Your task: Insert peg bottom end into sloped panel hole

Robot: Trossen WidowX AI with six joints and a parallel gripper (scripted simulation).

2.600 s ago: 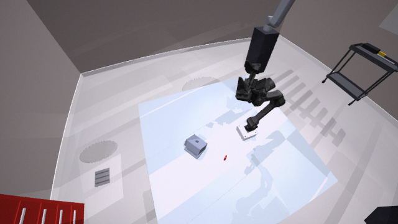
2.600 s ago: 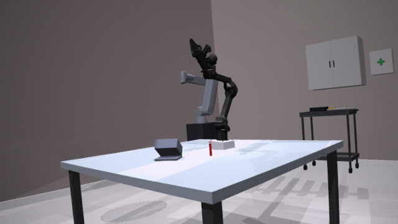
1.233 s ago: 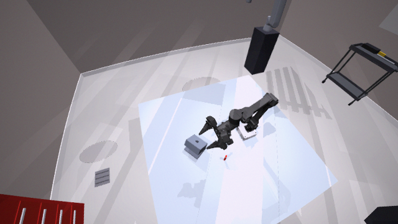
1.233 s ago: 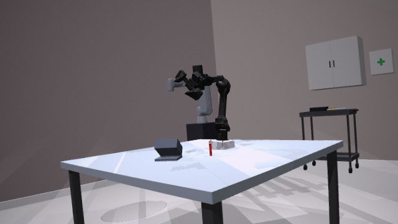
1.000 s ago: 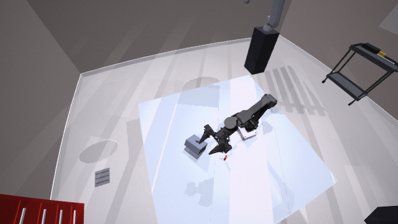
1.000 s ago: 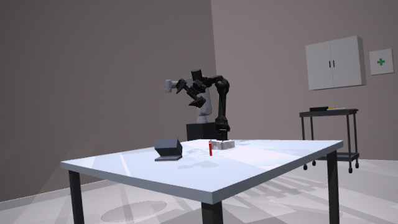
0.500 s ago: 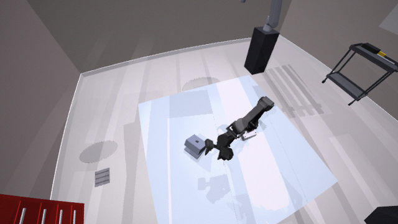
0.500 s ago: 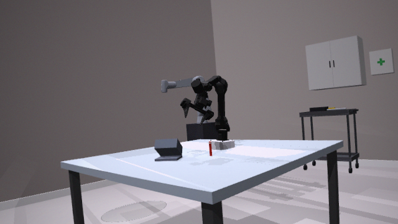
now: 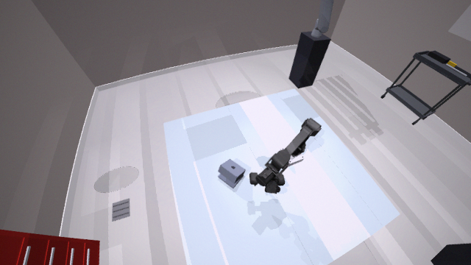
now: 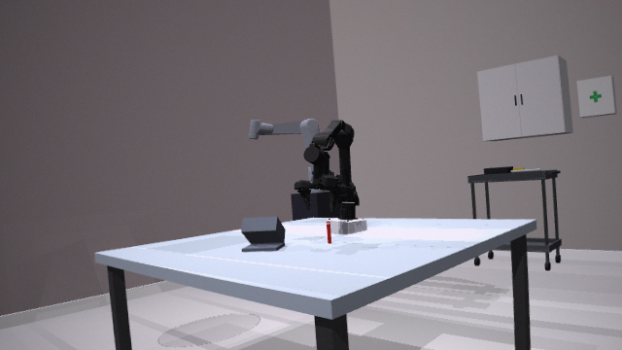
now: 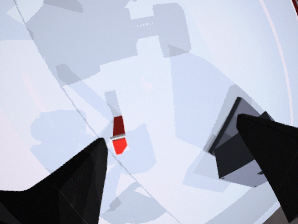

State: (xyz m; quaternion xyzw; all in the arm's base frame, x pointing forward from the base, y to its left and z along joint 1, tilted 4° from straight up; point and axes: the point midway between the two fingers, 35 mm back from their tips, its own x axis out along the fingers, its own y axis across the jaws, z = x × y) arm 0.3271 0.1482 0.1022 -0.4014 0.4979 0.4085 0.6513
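My gripper tip is 4 cm past the red peg, 1 cm to the left of it and 7 cm above it. From my gripper tip the other things lie so: grey sloped panel 12 cm ahead, 17 cm to the right, 6 cm below.
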